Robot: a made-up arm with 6 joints. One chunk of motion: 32 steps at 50 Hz.
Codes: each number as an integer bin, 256 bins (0 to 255) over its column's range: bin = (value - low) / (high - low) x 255, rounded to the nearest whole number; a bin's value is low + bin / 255 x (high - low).
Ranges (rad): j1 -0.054..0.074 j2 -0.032..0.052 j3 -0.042..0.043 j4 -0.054..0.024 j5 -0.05..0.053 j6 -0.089..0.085
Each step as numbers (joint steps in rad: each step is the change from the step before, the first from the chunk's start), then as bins.
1 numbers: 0.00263 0.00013 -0.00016 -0.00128 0.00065 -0.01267
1 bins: 113 98 126 172 125 112
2 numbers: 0.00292 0.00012 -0.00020 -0.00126 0.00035 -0.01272
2 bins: 113 98 125 172 125 112
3 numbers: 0.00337 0.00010 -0.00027 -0.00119 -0.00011 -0.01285
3 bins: 114 97 125 173 124 112
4 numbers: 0.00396 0.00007 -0.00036 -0.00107 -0.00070 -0.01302
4 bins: 115 97 125 173 122 111
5 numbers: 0.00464 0.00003 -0.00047 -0.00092 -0.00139 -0.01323
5 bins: 117 97 125 174 120 111
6 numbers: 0.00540 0.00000 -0.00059 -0.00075 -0.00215 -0.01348
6 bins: 118 97 124 174 118 111
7 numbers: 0.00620 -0.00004 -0.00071 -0.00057 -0.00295 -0.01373
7 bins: 120 97 124 175 116 110
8 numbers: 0.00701 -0.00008 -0.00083 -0.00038 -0.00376 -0.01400
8 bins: 122 97 124 175 114 110
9 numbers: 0.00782 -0.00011 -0.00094 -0.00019 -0.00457 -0.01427
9 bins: 123 97 123 176 112 110
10 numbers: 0.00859 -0.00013 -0.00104 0.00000 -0.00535 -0.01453
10 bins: 125 97 123 177 111 109
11 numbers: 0.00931 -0.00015 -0.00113 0.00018 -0.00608 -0.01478
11 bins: 126 97 123 177 109 109
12 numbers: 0.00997 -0.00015 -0.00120 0.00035 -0.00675 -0.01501
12 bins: 127 97 122 178 107 108
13 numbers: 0.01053 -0.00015 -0.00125 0.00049 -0.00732 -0.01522
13 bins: 129 97 122 178 106 108
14 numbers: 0.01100 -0.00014 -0.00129 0.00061 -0.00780 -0.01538
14 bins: 129 97 122 179 104 108
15 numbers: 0.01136 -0.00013 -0.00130 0.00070 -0.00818 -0.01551
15 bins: 130 97 122 179 104 108
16 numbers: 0.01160 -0.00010 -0.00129 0.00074 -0.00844 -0.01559
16 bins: 131 97 122 179 103 108
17 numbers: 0.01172 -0.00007 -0.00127 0.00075 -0.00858 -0.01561
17 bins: 131 97 122 179 103 108
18 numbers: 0.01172 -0.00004 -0.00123 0.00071 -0.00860 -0.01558
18 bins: 131 97 122 179 102 108
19 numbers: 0.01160 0.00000 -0.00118 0.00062 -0.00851 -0.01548
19 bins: 131 97 122 179 103 108
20 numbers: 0.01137 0.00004 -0.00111 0.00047 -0.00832 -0.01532
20 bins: 130 97 123 178 103 108
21 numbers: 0.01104 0.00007 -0.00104 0.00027 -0.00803 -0.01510
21 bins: 130 97 123 177 104 108
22 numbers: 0.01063 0.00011 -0.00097 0.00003 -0.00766 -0.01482
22 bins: 129 97 123 177 105 109
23 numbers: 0.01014 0.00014 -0.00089 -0.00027 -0.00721 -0.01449
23 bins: 128 98 123 176 106 109
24 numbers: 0.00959 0.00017 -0.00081 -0.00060 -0.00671 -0.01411
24 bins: 127 98 124 175 107 110
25 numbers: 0.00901 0.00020 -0.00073 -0.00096 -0.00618 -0.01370
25 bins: 126 98 124 173 108 110
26 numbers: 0.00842 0.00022 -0.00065 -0.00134 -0.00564 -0.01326
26 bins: 124 98 124 172 110 111
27 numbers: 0.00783 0.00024 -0.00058 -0.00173 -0.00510 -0.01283
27 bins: 123 98 124 171 111 112
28 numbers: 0.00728 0.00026 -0.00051 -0.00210 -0.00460 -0.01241
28 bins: 122 98 124 170 112 112
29 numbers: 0.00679 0.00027 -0.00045 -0.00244 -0.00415 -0.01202
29 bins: 121 98 125 169 114 113
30 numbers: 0.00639 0.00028 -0.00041 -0.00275 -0.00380 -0.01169
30 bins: 120 98 125 168 114 113
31 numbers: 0.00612 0.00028 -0.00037 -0.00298 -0.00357 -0.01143
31 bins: 120 98 125 167 115 114
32 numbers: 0.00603 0.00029 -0.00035 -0.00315 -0.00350 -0.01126
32 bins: 120 98 125 166 115 114
